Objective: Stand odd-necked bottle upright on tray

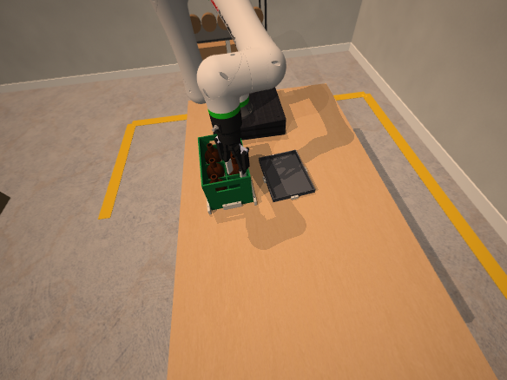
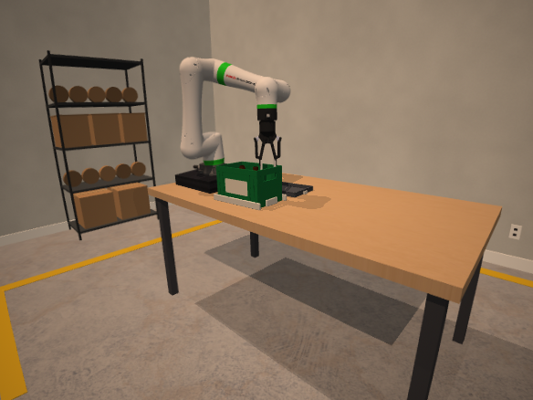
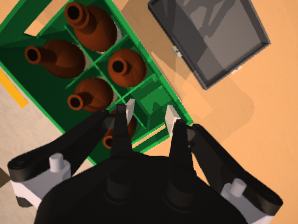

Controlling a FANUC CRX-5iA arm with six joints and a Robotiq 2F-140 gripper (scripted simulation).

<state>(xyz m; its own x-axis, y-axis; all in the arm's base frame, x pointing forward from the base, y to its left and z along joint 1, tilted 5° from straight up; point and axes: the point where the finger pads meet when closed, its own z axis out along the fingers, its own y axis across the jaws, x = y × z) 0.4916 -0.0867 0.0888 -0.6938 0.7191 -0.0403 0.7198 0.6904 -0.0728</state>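
Right now the green crate is 9 cm behind my hand, 4 cm to the right of it and 9 cm below it. From my hand the other things lie so: dark grey tray (5 cm behind, 22 cm to the left, 16 cm below); glass bottle (18 cm behind, 8 cm below).
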